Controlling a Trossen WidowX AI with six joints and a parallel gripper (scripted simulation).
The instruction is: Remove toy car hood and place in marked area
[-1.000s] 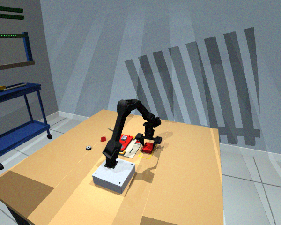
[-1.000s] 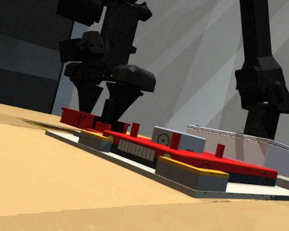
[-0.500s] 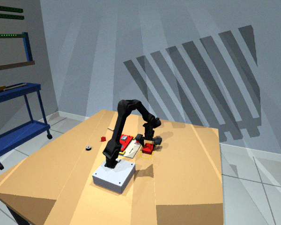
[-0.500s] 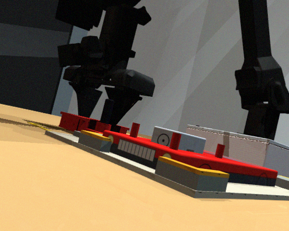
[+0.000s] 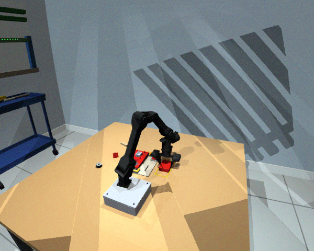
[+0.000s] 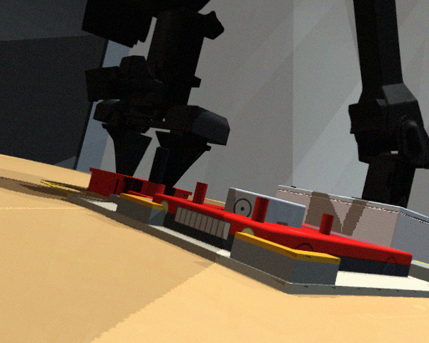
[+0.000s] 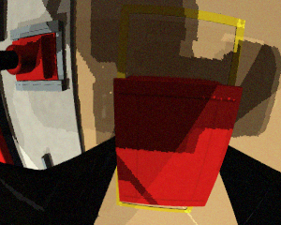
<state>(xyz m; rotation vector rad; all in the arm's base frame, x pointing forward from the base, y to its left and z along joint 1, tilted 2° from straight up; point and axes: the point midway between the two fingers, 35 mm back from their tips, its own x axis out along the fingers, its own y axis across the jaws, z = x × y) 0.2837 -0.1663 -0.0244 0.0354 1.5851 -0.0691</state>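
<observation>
Right now the red hood is 10 mm above my gripper tip. From my gripper tip the other things lie so: black wheel 440 mm to the left, 120 mm behind; then grey baseplate 200 mm to the left, 20 mm ahead.
</observation>
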